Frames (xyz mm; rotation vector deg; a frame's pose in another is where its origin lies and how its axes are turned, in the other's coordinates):
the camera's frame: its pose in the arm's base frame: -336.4 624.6 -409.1 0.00 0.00 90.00
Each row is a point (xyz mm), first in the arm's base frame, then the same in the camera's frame.
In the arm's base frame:
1: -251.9 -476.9 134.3
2: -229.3 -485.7 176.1
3: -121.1 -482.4 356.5
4: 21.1 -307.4 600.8
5: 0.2 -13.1 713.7
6: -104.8 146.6 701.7
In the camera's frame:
1: -1101.5 -84.5 543.4
2: -1110.3 -107.1 585.2
3: -1107.0 -215.3 765.6
4: -932.0 -357.5 1009.9
5: -637.7 -336.6 1122.8
6: -478.0 -231.6 1110.8

